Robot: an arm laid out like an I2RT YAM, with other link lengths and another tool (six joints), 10 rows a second.
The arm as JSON. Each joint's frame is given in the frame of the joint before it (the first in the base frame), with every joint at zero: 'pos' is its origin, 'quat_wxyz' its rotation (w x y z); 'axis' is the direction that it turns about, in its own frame. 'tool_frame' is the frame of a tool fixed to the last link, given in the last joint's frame.
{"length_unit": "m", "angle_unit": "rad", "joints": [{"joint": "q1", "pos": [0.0, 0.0, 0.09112], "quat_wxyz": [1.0, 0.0, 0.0, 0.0], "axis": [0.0, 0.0, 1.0]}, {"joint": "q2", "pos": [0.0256, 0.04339, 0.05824], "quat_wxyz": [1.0, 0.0, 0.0, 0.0], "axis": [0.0, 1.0, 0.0]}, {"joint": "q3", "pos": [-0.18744, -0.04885, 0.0], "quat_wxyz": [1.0, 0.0, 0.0, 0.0], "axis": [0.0, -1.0, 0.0]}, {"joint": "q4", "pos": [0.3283, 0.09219, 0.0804], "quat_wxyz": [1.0, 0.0, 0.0, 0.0], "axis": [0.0, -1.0, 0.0]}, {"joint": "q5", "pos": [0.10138, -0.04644, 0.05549], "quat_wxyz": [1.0, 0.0, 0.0, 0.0], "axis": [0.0, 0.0, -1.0]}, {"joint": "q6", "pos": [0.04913, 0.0, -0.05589], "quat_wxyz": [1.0, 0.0, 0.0, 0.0], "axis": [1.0, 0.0, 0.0]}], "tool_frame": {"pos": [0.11, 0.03, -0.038], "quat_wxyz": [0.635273, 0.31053, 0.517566, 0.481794]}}
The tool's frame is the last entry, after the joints.
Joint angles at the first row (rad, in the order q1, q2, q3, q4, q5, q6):
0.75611 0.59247 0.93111 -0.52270 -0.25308 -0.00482
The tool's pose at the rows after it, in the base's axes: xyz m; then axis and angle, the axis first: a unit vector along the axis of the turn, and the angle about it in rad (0 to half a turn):
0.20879 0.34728 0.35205 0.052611 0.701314 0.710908 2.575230
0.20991 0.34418 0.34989 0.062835 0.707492 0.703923 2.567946
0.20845 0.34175 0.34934 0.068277 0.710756 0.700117 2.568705
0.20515 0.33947 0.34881 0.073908 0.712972 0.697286 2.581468
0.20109 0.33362 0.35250 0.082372 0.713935 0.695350 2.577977
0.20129 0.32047 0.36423 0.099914 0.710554 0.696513 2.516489
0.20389 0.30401 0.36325 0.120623 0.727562 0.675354 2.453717
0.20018 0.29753 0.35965 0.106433 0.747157 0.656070 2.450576
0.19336 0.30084 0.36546 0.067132 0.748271 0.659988 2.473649
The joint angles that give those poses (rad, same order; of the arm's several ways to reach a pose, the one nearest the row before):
0.75634 0.60056 0.93415 -0.53251 -0.25464 -0.00269
0.75607 0.60006 0.94028 -0.55530 -0.23377 0.00149
0.75688 0.59540 0.94486 -0.57494 -0.22543 0.00575
0.75621 0.58946 0.94951 -0.59807 -0.22875 0.01588
0.75627 0.56995 0.95746 -0.62967 -0.21622 0.02602
0.75623 0.52391 0.96291 -0.65596 -0.15040 0.03240
0.75616 0.50256 0.98191 -0.72340 -0.06540 0.01693
0.75661 0.51871 1.01703 -0.78281 -0.06136 -0.02746
0.75699 0.53875 1.04734 -0.78982 -0.11899 -0.07911

